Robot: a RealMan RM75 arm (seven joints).
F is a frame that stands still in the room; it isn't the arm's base.
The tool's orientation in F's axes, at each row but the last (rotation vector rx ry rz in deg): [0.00 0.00 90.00]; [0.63 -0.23 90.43]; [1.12 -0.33 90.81]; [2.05 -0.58 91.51]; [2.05 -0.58 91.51]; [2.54 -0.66 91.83]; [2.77 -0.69 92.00]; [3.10 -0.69 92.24]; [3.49 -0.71 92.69]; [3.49 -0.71 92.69]
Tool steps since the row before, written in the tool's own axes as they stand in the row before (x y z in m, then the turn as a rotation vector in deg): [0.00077 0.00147 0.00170 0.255 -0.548 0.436]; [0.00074 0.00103 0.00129 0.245 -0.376 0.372]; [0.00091 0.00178 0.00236 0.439 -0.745 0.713]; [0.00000 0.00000 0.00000 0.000 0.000 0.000]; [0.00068 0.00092 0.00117 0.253 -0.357 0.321]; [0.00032 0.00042 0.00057 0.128 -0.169 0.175]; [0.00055 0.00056 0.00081 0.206 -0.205 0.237]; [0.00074 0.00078 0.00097 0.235 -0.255 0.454]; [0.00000 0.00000 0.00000 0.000 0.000 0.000]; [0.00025 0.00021 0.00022 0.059 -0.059 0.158]
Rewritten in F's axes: [-0.00147 0.00077 0.00170 0.548 0.255 0.436]; [-0.00103 0.00072 0.00130 0.376 0.244 0.373]; [-0.00177 0.00085 0.00239 0.745 0.438 0.714]; [0.00000 0.00000 0.00000 0.000 0.000 0.000]; [-0.00092 0.00062 0.00120 0.356 0.253 0.323]; [-0.00042 0.00029 0.00059 0.169 0.127 0.176]; [-0.00056 0.00050 0.00084 0.203 0.204 0.240]; [-0.00078 0.00067 0.00102 0.258 0.226 0.457]; [0.00000 0.00000 0.00000 0.000 0.000 0.000]; [-0.00021 0.00023 0.00024 0.061 0.055 0.159]
